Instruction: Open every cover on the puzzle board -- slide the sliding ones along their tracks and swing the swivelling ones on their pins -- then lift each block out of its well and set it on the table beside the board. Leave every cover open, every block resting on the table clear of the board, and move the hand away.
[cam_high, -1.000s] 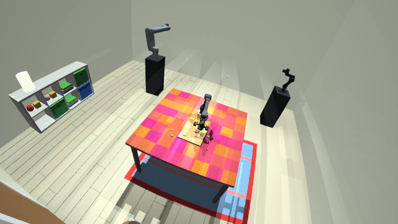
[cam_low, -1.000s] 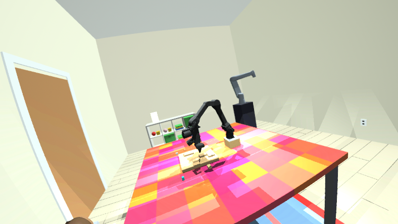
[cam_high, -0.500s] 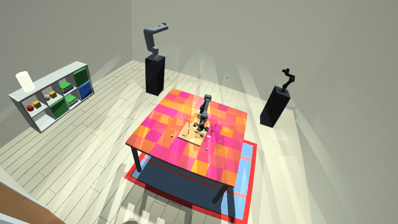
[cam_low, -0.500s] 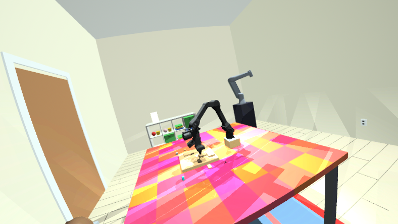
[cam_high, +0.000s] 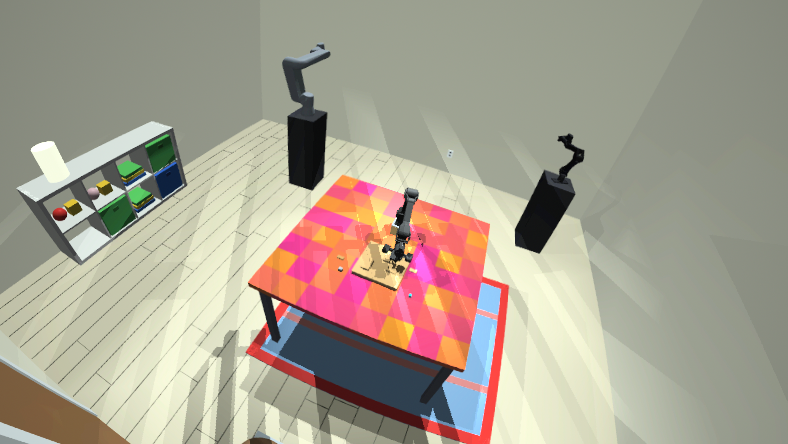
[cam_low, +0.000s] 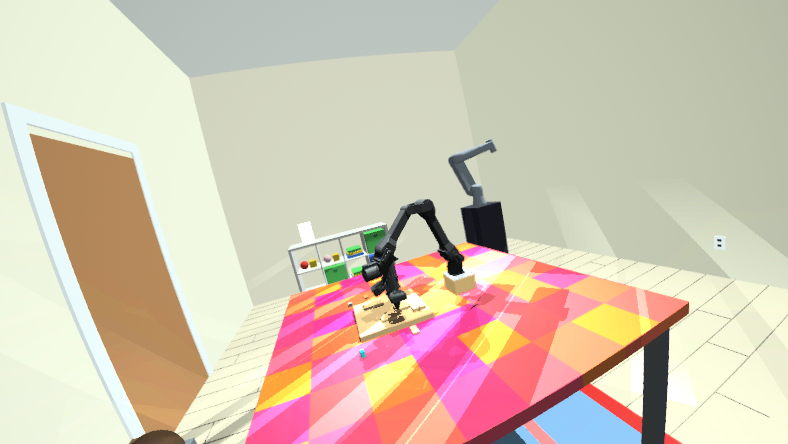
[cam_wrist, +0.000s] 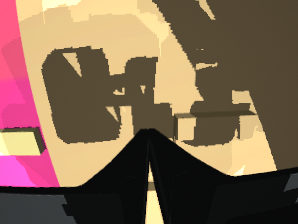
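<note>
Now: the tan wooden puzzle board 80 mm to the right of my gripper tip and 20 mm below it. From my gripper tip the other things lie so: cyan block 190 mm ahead, 150 mm to the left, 30 mm below.
</note>
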